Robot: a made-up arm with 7 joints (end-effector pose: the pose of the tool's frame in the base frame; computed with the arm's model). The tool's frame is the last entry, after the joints. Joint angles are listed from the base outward.
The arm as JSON. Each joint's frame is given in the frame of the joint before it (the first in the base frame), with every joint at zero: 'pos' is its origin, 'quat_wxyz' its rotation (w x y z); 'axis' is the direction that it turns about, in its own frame. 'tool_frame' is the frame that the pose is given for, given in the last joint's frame.
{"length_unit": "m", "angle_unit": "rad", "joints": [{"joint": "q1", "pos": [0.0, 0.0, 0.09], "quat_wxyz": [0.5, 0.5, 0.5, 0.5], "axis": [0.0, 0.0, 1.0]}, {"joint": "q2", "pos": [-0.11, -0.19, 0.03], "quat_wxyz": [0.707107, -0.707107, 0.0, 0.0], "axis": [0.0, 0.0, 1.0]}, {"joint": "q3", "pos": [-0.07, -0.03, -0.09], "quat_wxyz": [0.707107, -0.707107, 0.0, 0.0], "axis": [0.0, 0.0, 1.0]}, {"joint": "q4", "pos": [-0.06, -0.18, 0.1], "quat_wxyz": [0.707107, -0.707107, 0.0, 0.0], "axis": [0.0, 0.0, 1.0]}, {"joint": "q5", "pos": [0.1, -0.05, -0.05], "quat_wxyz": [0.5, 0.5, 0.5, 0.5], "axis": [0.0, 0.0, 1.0]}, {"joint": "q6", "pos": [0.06, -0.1, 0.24], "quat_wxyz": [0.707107, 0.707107, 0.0, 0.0], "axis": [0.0, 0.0, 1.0]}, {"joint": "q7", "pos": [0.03, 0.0, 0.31], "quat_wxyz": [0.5, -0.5, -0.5, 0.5], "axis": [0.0, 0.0, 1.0]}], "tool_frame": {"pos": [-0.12, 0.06, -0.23], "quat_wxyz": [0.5, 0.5, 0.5, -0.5]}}
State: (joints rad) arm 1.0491 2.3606 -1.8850 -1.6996 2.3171 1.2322 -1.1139
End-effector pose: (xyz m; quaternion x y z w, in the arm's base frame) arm 0.4856 0.0018 -0.5852 0.8176 -0.0104 -0.5451 0.1851
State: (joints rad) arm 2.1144 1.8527 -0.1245 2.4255 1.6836 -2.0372 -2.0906
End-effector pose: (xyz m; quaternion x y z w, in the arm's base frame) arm 0.4555 0.2667 -0.0283 0.3878 0.5603 -0.6147 0.3973
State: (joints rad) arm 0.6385 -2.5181 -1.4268 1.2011 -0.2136 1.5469 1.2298
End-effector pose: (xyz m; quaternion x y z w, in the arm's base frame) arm -0.8312 0.2135 0.2242 -0.0558 0.2494 -0.8983 0.3575
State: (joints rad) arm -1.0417 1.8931 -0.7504 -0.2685 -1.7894 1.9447 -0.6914
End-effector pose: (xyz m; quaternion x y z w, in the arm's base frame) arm 0.0898 -0.2111 0.7444 0.2987 -0.0515 0.9509 0.0623
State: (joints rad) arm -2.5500 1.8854 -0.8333 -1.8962 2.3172 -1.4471 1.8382
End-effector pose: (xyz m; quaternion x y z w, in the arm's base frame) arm -0.0888 0.1913 0.5270 0.1425 0.3649 -0.7902 0.4713
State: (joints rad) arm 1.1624 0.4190 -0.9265 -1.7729 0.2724 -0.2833 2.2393
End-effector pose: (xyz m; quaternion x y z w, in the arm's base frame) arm -0.1921 -0.5846 -0.4069 -0.0571 -0.7340 -0.2837 0.6144
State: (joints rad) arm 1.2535 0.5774 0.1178 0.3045 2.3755 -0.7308 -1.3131
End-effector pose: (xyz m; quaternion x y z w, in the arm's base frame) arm -0.0481 0.3977 -0.1541 0.2218 0.7914 -0.1628 0.5459
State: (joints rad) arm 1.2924 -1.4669 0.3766 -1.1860 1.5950 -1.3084 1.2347
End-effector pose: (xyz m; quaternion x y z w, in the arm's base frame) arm 0.3863 0.2097 -0.0881 -0.4373 0.6256 0.5292 0.3706
